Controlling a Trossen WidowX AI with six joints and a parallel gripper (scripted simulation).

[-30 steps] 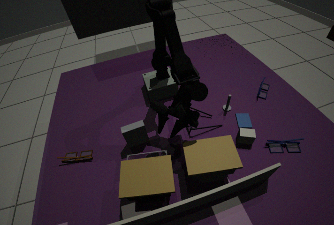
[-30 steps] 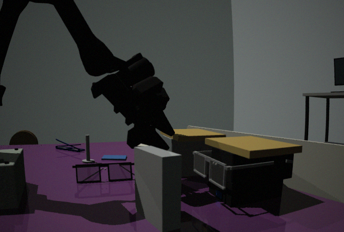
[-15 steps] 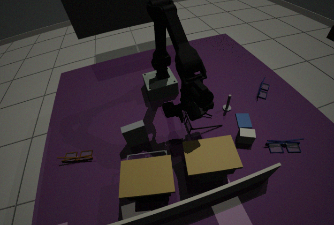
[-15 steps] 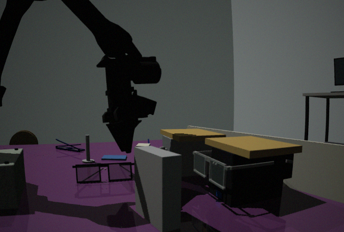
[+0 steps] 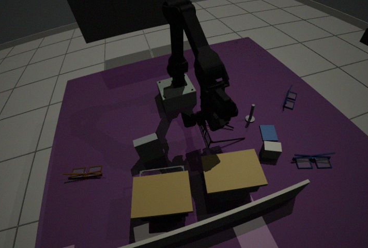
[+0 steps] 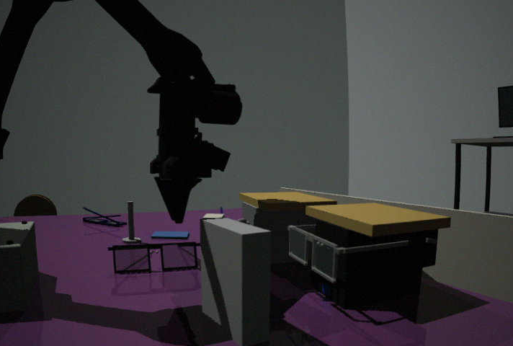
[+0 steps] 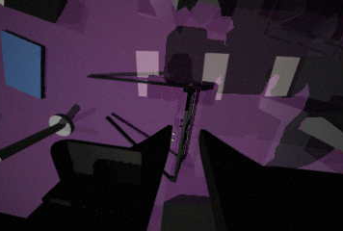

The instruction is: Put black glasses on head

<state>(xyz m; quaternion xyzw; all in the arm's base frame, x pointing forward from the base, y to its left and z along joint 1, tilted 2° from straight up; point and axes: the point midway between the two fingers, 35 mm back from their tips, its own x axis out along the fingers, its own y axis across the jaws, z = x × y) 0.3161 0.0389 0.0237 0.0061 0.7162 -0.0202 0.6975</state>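
The round base is 50 mm behind my gripper tip, 210 mm to the left of it and 50 mm below it. Also, from my gripper tip: white block (130 mm ahead, 200 mm to the left, 50 mm below); grey block (230 mm to the right, 20 mm below); blue card (40 mm ahead, 240 mm to the left, 70 mm below).
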